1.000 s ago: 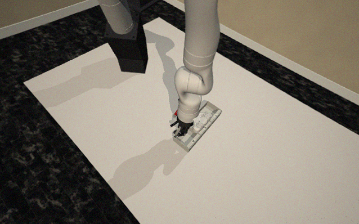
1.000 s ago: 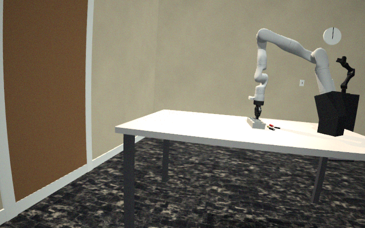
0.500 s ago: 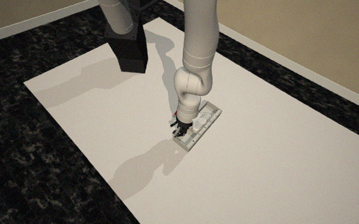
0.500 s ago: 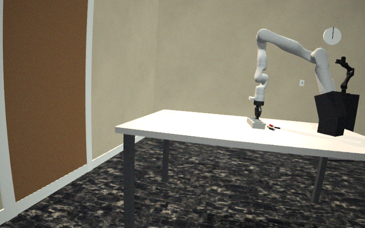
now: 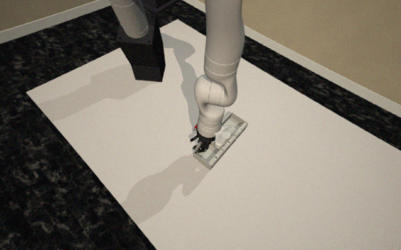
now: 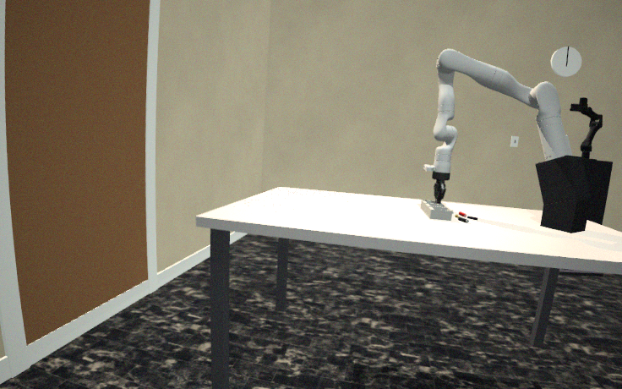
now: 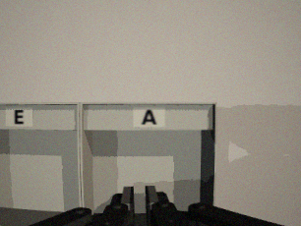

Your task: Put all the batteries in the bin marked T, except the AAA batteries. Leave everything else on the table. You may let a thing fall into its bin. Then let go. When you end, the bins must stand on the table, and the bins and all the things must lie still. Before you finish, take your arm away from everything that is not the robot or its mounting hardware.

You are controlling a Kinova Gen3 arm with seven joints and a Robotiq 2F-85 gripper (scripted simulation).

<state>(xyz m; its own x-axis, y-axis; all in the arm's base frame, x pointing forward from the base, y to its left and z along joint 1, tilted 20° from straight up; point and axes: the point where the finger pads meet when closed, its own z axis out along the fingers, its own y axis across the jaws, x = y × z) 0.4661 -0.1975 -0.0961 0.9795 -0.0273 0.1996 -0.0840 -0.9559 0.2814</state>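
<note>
Right now my hand is 3 cm short of the tray, 7 cm to the right of it and 2 cm above it. From my hand the other things lie so: yellow piece: 4 cm behind, 13 cm to the left, 3 cm below; black battery: 6 cm behind, 2 cm to the left, 3 cm below; red battery: 9 cm behind, 8 cm to the left, 3 cm below.
</note>
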